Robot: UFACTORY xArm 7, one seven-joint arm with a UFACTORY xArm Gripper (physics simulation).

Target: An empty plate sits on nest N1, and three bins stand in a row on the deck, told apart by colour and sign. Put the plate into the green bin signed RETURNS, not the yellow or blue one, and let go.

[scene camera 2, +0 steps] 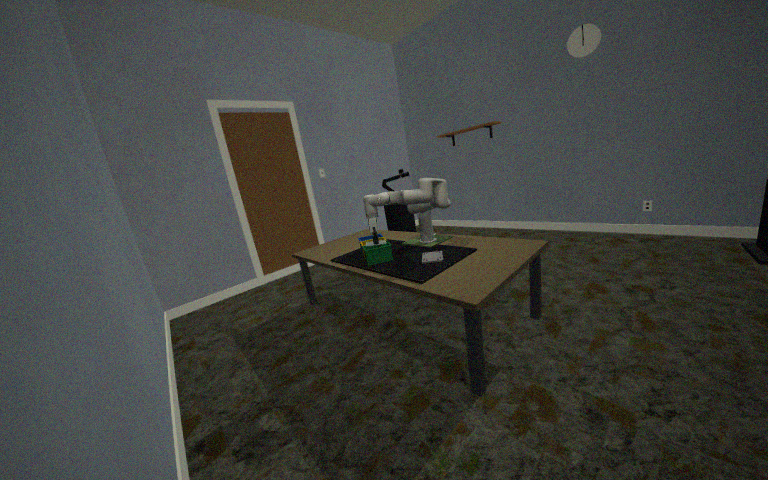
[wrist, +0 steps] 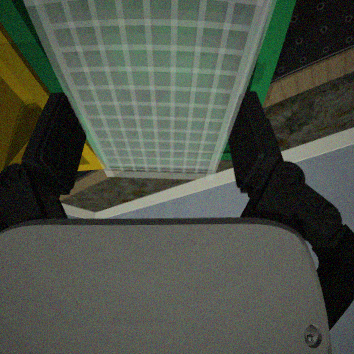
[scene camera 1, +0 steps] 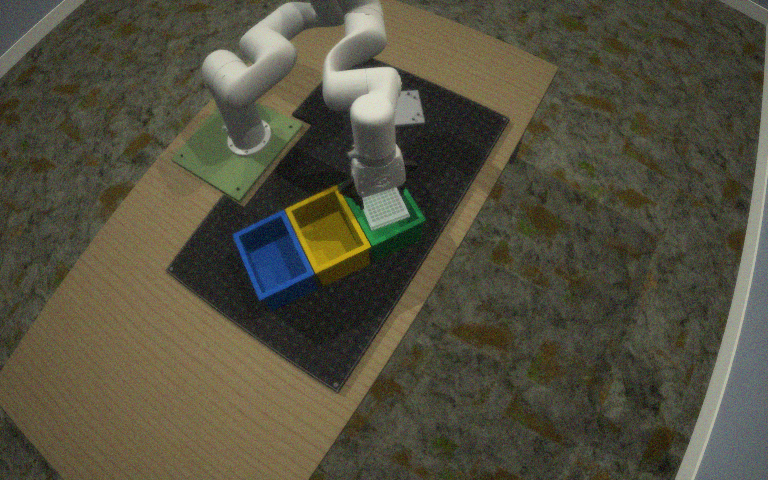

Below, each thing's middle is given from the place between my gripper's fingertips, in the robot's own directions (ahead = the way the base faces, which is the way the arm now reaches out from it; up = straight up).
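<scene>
Gridded plate [scene camera 1: 385, 208]: my hand right at it. Grey nest [scene camera 1: 407, 107]: from my hand, 13 cm behind, 32 cm to the left, 11 cm below.
</scene>
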